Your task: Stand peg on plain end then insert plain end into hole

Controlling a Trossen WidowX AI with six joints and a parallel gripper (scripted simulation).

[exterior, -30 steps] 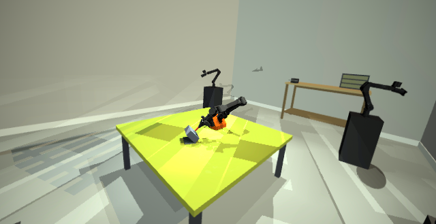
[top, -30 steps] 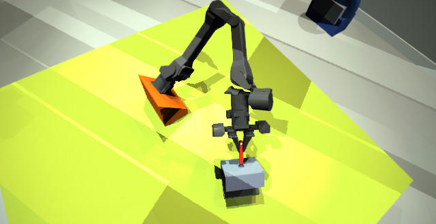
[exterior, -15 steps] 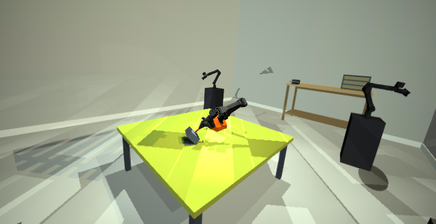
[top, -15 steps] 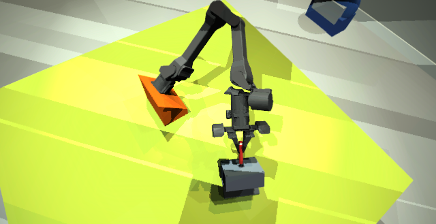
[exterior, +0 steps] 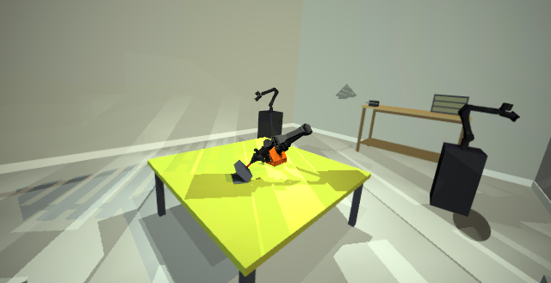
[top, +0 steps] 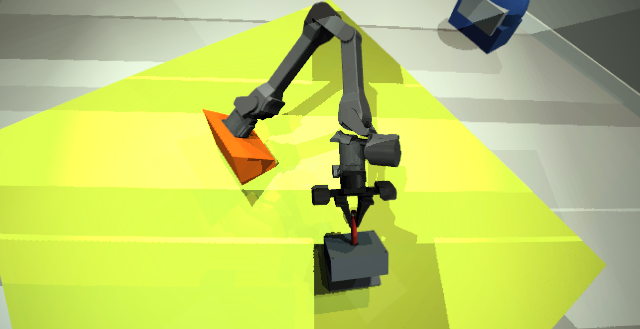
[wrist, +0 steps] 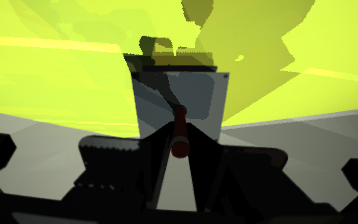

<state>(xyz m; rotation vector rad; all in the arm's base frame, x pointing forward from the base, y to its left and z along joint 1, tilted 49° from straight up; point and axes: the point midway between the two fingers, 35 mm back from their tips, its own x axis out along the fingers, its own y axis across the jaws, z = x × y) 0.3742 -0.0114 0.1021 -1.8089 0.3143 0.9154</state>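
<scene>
The grey sloped panel is 40 mm ahead of my gripper tip, 30 mm to the right of it and 50 mm below it. Round my gripper tip: red peg 10 mm behind, 10 mm to the left, 10 mm above.
</scene>
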